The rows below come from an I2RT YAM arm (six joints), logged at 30 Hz.
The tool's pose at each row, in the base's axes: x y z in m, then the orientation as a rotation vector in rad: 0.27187 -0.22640 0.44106 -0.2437 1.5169 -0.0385; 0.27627 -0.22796 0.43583 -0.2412 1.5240 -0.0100; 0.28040 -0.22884 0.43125 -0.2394 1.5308 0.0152; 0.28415 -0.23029 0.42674 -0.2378 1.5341 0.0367; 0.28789 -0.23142 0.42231 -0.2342 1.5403 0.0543; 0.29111 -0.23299 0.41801 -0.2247 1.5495 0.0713; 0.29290 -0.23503 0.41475 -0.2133 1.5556 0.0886; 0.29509 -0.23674 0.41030 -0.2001 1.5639 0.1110; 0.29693 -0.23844 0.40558 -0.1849 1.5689 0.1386; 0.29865 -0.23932 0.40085 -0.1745 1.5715 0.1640; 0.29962 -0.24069 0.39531 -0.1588 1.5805 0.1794; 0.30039 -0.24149 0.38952 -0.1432 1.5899 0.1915; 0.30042 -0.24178 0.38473 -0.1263 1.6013 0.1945
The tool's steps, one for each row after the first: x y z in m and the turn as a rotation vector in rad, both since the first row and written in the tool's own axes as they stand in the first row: 0.00567 -0.00112 0.00397 -0.0165 0.0039 0.0207; 0.01057 -0.00167 0.00778 -0.0314 0.0081 0.0388; 0.01547 -0.00273 0.01114 -0.0439 0.0093 0.0540; 0.02024 -0.00350 0.01454 -0.0529 0.0138 0.0682; 0.02493 -0.00465 0.01737 -0.0578 0.0211 0.0859; 0.02860 -0.00627 0.01876 -0.0615 0.0254 0.1046; 0.03340 -0.00740 0.02054 -0.0673 0.0315 0.1279; 0.03845 -0.00843 0.02197 -0.0748 0.0341 0.1556; 0.04335 -0.00864 0.02339 -0.0840 0.0348 0.1786; 0.04909 -0.00909 0.02398 -0.0839 0.0425 0.1989; 0.05497 -0.00891 0.02443 -0.0819 0.0509 0.2170; 0.05972 -0.00833 0.02426 -0.0736 0.0619 0.2301
